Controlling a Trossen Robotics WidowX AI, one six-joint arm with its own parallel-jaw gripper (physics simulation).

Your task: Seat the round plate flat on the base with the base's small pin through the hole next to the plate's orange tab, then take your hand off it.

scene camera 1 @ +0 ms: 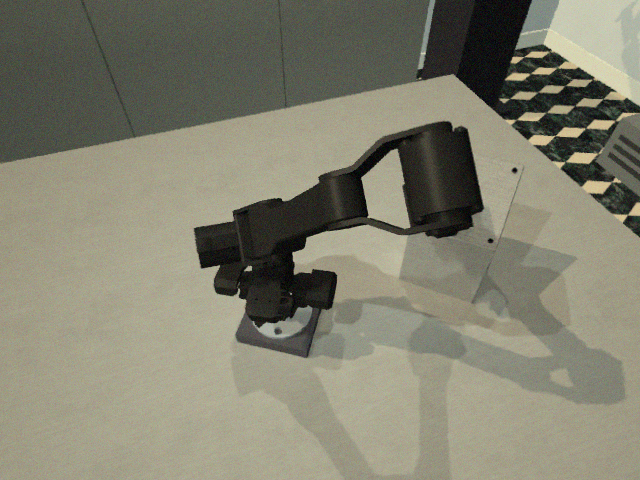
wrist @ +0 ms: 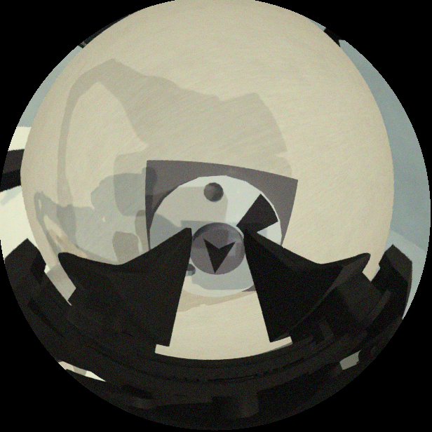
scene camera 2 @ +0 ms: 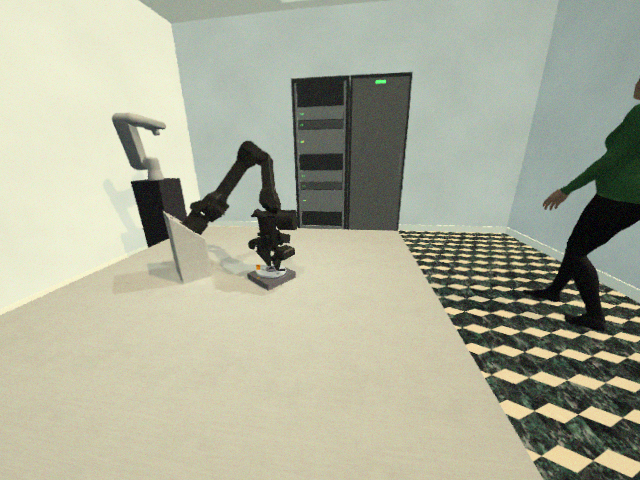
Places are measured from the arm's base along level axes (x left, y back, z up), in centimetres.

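Pixels of known places: gripper, fingertip midpoint: (scene camera 2: 273,268); arm's base at its link origin: (scene camera 2: 190,229).
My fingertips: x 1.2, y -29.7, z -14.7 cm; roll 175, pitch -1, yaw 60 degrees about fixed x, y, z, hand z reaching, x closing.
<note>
For each thing: its middle in the pictures, then the offset to it from my fingertips. "pt": a spot on its surface instead. Level surfaces: height alone.
- white round plate at the middle of its body: (scene camera 1: 281,307) (scene camera 2: 271,268) dx -1.0, dy +0.6, dz +0.5 cm
- square purple-grey base at the middle of its body: (scene camera 1: 281,312) (scene camera 2: 271,273) dx -1.1, dy +0.6, dz -1.4 cm
- round hole at a spot on its surface: (scene camera 1: 278,331) pt dx +2.4, dy -1.0, dz -1.1 cm
- table at its surface level: dz -3.5 cm
The white round plate (scene camera 1: 297,324) (scene camera 2: 266,275) (wrist: 240,187), with a black wedge mark (wrist: 259,215), lies over the square purple-grey base (scene camera 1: 289,346) (scene camera 2: 268,283) (wrist: 160,172). It looks about level; I cannot tell whether it is fully down. Its orange tab (scene camera 2: 257,267) shows at the left in scene view 2 and is hidden in the wrist view. One round hole (scene camera 1: 278,331) (wrist: 213,192) shows; the small pin cannot be made out. My gripper (scene camera 2: 275,268) (wrist: 217,234) points down, its fingertips shut on both sides of the grey central hub (wrist: 218,252).
A slanted light panel (scene camera 1: 504,206) (scene camera 2: 191,253) stands on the table (scene camera 1: 129,310) (scene camera 2: 232,361) near the arm's root. A server cabinet (scene camera 2: 379,155), another robot arm (scene camera 2: 131,142) on a black stand and a person (scene camera 2: 594,217) are beyond the table.
</note>
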